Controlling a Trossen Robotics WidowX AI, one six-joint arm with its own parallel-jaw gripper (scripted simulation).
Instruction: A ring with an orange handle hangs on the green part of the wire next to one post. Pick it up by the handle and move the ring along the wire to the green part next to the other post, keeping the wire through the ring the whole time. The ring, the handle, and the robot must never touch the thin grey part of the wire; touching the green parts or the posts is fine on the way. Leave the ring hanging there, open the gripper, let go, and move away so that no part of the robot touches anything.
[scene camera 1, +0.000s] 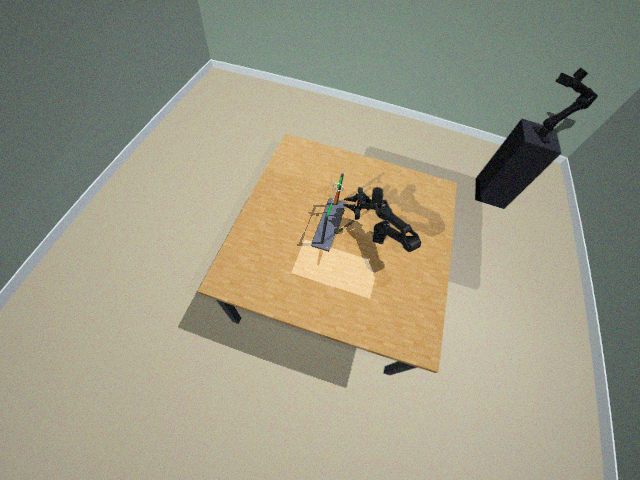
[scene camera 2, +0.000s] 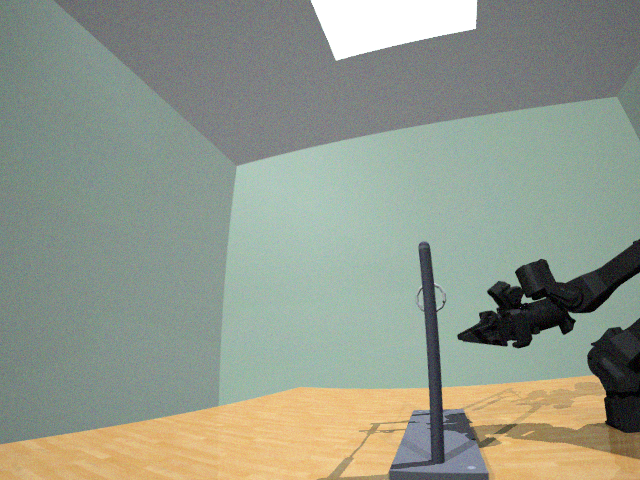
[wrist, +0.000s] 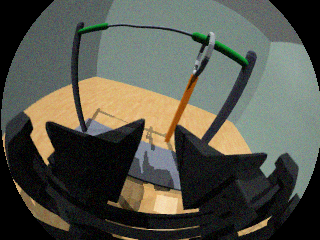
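Wire stand (scene camera 1: 324, 236), (wrist: 157, 166): visible in scene camera 1 and the wrist view. A ring (wrist: 196, 72) is visible. My gripper (scene camera 2: 459, 338), (wrist: 160, 125): visible in scene camera 2 and the wrist view.
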